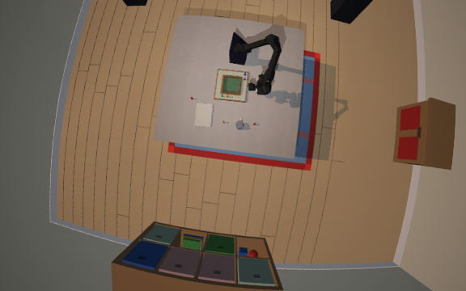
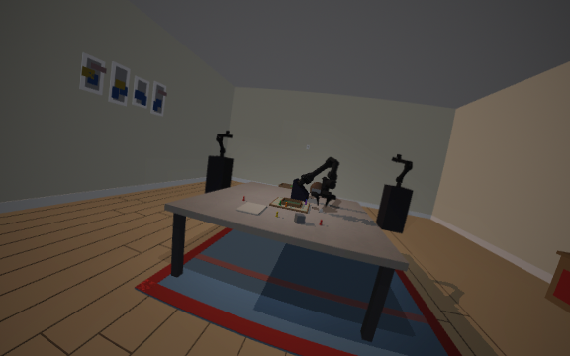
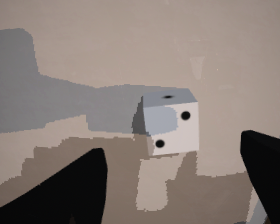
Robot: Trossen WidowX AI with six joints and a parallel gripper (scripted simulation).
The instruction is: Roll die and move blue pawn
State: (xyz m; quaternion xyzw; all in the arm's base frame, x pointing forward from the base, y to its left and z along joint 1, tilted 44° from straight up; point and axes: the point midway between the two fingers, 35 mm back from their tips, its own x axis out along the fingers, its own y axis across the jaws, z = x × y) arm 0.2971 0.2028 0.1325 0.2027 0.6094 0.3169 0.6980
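Now: gripper tip 30 mm above the die. Also, from my gripper tip: blue pawn (140 mm behind, 130 mm to the right, 20 mm below); then green tray (240 mm to the right, 40 mm below, 20 mm behind); then grey block (330 mm ahead, 120 mm to the right, 20 mm below).
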